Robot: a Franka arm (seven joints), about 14 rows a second.
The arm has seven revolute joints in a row. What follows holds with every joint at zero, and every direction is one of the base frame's.
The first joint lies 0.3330 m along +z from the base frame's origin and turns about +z.
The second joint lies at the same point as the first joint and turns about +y.
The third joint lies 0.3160 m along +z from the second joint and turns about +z.
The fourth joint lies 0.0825 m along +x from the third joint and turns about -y.
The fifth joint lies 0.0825 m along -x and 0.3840 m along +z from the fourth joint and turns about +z.
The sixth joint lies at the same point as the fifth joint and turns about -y.
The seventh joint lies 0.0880 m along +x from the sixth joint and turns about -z.
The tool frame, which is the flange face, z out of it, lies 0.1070 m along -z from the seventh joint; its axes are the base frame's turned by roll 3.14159, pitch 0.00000 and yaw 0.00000 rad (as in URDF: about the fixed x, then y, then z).
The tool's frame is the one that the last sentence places.
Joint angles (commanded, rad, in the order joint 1, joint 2, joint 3, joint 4, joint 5, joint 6, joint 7), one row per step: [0.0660 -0.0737 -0.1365 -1.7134 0.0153 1.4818 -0.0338]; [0.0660 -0.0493 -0.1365 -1.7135 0.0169 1.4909 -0.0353]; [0.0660 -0.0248 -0.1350 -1.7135 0.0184 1.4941 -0.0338]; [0.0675 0.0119 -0.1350 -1.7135 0.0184 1.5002 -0.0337]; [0.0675 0.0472 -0.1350 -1.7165 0.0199 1.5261 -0.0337]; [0.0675 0.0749 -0.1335 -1.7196 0.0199 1.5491 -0.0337]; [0.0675 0.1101 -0.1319 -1.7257 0.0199 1.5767 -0.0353]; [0.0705 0.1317 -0.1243 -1.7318 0.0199 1.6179 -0.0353]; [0.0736 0.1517 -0.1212 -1.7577 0.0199 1.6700 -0.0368]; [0.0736 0.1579 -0.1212 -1.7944 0.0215 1.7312 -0.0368]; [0.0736 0.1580 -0.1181 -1.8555 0.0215 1.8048 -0.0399]
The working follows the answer.
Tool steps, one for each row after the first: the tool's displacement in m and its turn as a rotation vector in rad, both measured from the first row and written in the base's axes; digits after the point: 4 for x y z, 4 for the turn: [0.0072 0.0005 -0.0120 -0.0004 0.0152 0.0011]; [0.0135 0.0018 -0.0246 -0.0011 0.0364 0.0009]; [0.0225 0.0031 -0.0437 -0.0040 0.0669 0.0022]; [0.0326 0.0035 -0.0626 -0.0065 0.0792 0.0015]; [0.0403 0.0045 -0.0779 -0.0097 0.0870 0.0026]; [0.0489 0.0055 -0.0986 -0.0132 0.1007 0.0054]; [0.0567 0.0113 -0.1113 -0.0166 0.0872 0.0154]; [0.0618 0.0146 -0.1313 -0.0192 0.0809 0.0223]; [0.0634 0.0144 -0.1476 -0.0199 0.0626 0.0209]; [0.0603 0.0157 -0.1704 -0.0202 0.0502 0.0256]
Tool pose at each row, in the base's axes (x y z in m, rotation vector in rad; rounded; the steps above come from the unrounded poses): [0.5167 -0.0371 0.5902 -3.0980 0.0548 0.2438]; [0.5239 -0.0366 0.5782 -3.0969 0.0535 0.2675]; [0.5302 -0.0353 0.5656 -3.0949 0.0545 0.3004]; [0.5392 -0.0340 0.5465 -3.0935 0.0538 0.3479]; [0.5493 -0.0336 0.5276 -3.0939 0.0555 0.3671]; [0.5570 -0.0326 0.5124 -3.0959 0.0544 0.3795]; [0.5656 -0.0316 0.4916 -3.0972 0.0509 0.4011]; [0.5734 -0.0258 0.4790 -3.1039 0.0354 0.3809]; [0.5785 -0.0225 0.4589 -3.1082 0.0248 0.3716]; [0.5801 -0.0227 0.4426 -3.1117 0.0267 0.3431]; [0.5770 -0.0214 0.4198 -3.1143 0.0191 0.3239]

